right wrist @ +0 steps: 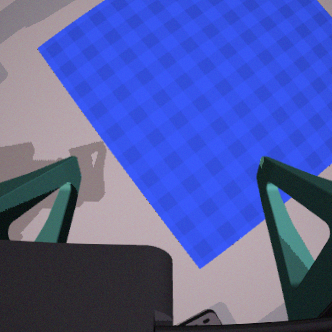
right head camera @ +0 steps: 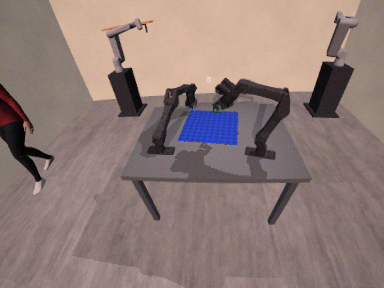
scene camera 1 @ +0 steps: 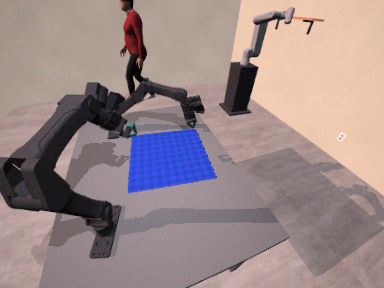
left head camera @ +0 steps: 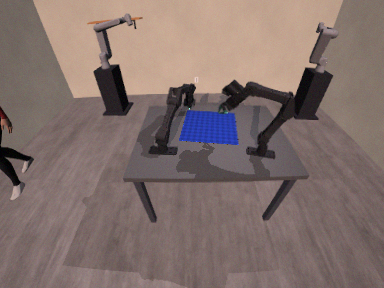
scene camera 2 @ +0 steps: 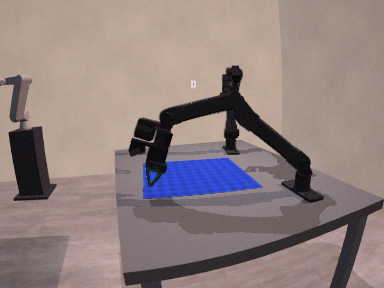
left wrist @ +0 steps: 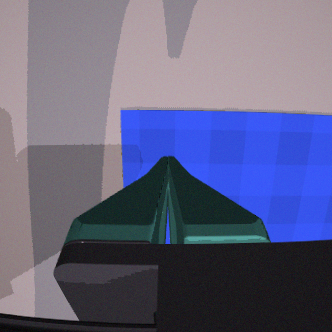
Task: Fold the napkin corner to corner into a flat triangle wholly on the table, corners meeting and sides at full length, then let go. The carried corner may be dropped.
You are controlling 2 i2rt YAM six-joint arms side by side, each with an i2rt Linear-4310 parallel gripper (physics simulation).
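Note:
The blue checked napkin (left head camera: pixel 210 127) (right head camera: pixel 210 128) (scene camera 1: pixel 170 160) (scene camera 2: pixel 200 177) (left wrist: pixel 225 150) (right wrist: pixel 175 100) lies flat and unfolded on the table, with straight edges. My left gripper (left head camera: pixel 189 108) (right head camera: pixel 192 108) (scene camera 1: pixel 192 125) (scene camera 2: pixel 152 184) (left wrist: pixel 167 166) is shut, its tips low over the napkin's far-left corner as the head views show it. That corner lies flat in the left wrist view; no cloth shows bunched between the tips. My right gripper (left head camera: pixel 223 111) (right head camera: pixel 217 110) (scene camera 1: pixel 133 129) (right wrist: pixel 168 165) is open and empty, above the table near the napkin's far edge.
The grey table (left head camera: pixel 215 167) (right head camera: pixel 215 167) (scene camera 1: pixel 200 240) (scene camera 2: pixel 250 235) carries both arm bases. Two grey arms on black pedestals (left head camera: pixel 112 90) (left head camera: pixel 313 92) stand on the floor behind it. A person in a red top (scene camera 1: pixel 134 32) (right head camera: pixel 10 110) stands off to the side.

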